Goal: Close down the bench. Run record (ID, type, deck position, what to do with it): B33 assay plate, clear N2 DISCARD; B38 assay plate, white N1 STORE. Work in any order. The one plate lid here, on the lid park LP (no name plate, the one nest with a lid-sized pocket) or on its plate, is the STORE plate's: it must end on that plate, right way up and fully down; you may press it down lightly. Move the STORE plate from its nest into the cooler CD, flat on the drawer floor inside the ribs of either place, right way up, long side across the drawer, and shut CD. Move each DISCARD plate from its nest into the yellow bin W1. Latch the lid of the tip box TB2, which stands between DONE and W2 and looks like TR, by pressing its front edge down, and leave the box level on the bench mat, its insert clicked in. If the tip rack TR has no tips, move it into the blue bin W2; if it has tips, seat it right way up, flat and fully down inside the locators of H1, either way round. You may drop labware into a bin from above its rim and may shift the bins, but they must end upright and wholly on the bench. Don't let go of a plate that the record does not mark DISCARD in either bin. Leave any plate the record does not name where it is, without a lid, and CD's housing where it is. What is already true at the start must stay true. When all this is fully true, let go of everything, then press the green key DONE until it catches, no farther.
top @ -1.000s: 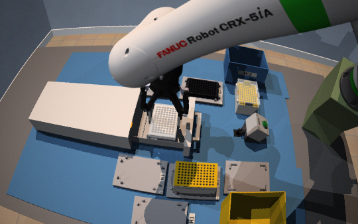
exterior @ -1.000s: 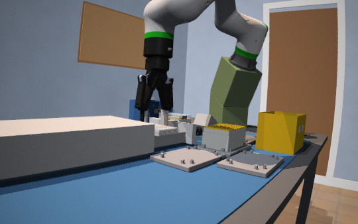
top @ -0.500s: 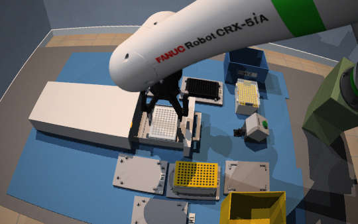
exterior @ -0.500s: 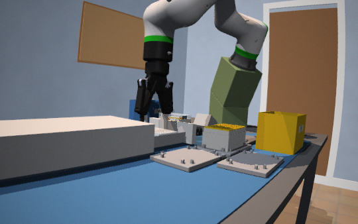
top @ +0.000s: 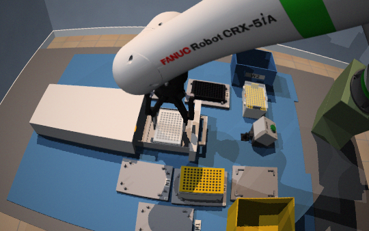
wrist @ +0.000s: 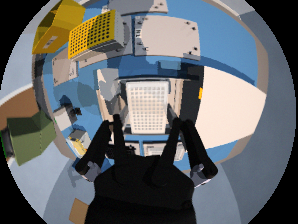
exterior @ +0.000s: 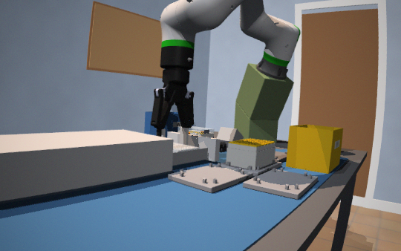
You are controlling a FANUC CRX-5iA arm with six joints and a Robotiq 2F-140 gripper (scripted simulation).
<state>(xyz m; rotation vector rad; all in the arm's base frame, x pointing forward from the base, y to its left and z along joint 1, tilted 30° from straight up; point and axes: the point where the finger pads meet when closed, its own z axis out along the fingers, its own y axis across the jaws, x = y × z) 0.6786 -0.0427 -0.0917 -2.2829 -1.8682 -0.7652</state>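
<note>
The cooler drawer lies 40 mm ahead of my hand and 30 mm below it. Also, from my hand: cooler CD (170 mm ahead, 20 mm to the right, 20 mm below); then clear plate (40 mm ahead, 200 mm to the right, 40 mm below); then tip rack TR (100 mm behind, 200 mm to the left).
</note>
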